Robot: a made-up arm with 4 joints.
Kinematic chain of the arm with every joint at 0, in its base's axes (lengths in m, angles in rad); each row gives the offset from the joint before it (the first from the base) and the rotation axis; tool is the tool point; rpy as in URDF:
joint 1: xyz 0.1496 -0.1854 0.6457 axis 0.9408 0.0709 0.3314
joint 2: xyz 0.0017 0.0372 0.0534 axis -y
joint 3: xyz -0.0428 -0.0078 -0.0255 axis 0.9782 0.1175 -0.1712
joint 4: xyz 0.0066 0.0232 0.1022 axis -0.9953 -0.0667 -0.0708
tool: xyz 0.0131 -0.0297 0.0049 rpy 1.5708 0 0
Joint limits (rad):
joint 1: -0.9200..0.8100
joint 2: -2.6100..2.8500
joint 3: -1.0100..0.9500
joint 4: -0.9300..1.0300
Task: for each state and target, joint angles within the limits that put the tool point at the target. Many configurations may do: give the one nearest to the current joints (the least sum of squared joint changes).
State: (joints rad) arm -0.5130 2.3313 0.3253 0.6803
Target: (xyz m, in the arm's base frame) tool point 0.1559 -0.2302 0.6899
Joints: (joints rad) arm -0.4424 2.8500 0.9475 -0.2054
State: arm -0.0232 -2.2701 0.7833 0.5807
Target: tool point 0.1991 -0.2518 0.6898
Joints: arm -0.0790 -2.2841 0.9170 0.5399
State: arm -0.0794 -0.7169 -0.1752 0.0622
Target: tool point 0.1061 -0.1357 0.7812
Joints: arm 0.0895 0.1916 -0.3335 0.2181
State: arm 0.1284 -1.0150 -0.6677 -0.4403
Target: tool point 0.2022 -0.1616 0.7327
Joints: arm 0.0655 -1.3716 0.0365 -0.8862
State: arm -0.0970 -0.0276 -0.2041 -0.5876
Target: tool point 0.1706 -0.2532 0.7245
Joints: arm 0.5983 -0.5116 0.5283 -0.6600
